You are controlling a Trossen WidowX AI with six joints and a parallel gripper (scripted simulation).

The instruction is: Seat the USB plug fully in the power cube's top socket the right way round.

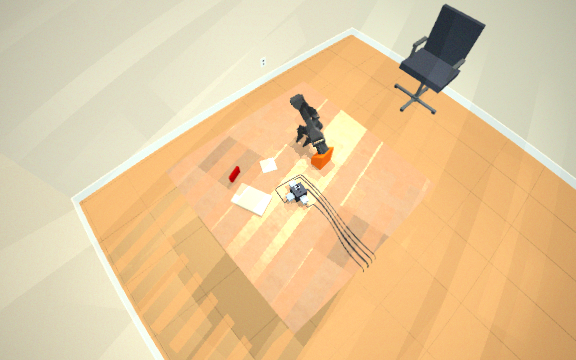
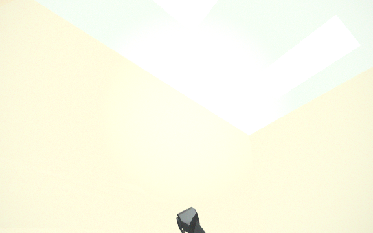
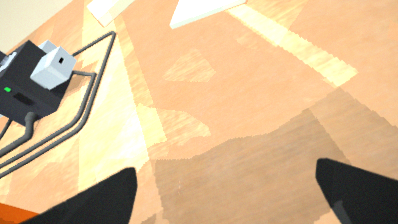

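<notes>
Now: the USB plug 270 mm ahead of my gripper tip, 220 mm to the left of it and 50 mm above it. From my gripper tip the other things lie so: red block (460 mm ahead, 150 mm to the right, 10 mm below); USB socket (270 mm ahead, 220 mm to the left, 30 mm above).
</notes>
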